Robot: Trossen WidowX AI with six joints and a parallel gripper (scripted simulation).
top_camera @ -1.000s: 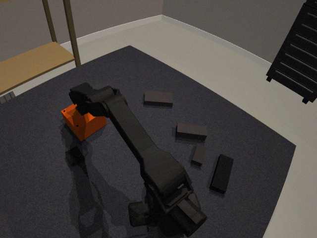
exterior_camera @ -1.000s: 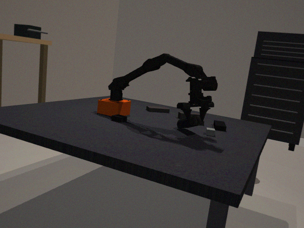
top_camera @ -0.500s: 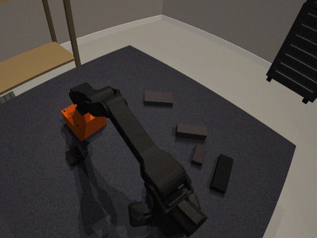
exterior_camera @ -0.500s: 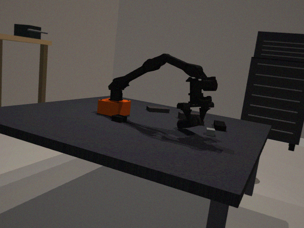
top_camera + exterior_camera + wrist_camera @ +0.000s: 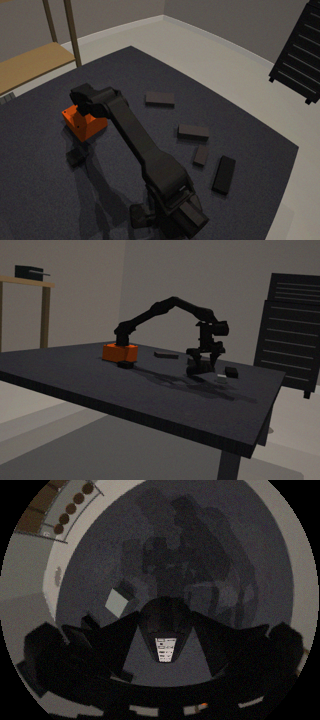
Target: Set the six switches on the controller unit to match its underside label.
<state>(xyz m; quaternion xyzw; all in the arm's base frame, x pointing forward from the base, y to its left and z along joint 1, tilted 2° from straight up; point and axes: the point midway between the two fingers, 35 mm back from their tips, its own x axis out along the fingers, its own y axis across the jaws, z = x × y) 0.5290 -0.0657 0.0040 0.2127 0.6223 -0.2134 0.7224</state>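
Now: gripper tip 8 cm to the right of the light grey cube, 6 cm short of it and 5 cm above it. From my gripper tip the other things lie so: long black block (30 cm to the left, 5 cm below, 5 cm ahead); black cube (40 cm behind, 8 cm to the right, 5 cm below).
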